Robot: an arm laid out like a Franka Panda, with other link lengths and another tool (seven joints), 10 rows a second.
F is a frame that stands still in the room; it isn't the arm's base.
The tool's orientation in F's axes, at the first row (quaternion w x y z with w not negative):
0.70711, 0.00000, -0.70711, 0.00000
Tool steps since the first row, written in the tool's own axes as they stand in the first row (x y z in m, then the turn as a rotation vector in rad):
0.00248, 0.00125, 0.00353, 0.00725, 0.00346, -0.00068
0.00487, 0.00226, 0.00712, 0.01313, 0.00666, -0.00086
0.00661, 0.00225, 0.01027, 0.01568, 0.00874, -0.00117
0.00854, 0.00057, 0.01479, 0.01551, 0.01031, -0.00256
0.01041, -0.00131, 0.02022, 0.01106, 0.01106, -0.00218
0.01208, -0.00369, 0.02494, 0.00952, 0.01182, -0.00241
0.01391, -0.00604, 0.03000, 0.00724, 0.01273, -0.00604
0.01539, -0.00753, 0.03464, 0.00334, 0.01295, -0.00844
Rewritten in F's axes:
-0.00353, 0.00125, 0.00248, 0.00068, 0.00346, 0.00725
-0.00712, 0.00226, 0.00487, 0.00086, 0.00666, 0.01313
-0.01027, 0.00225, 0.00661, 0.00117, 0.00874, 0.01568
-0.01479, 0.00057, 0.00854, 0.00256, 0.01031, 0.01551
-0.02022, -0.00131, 0.01041, 0.00218, 0.01106, 0.01106
-0.02494, -0.00369, 0.01208, 0.00241, 0.01182, 0.00952
-0.03000, -0.00604, 0.01391, 0.00604, 0.01273, 0.00724
-0.03464, -0.00753, 0.01539, 0.00844, 0.01295, 0.00334

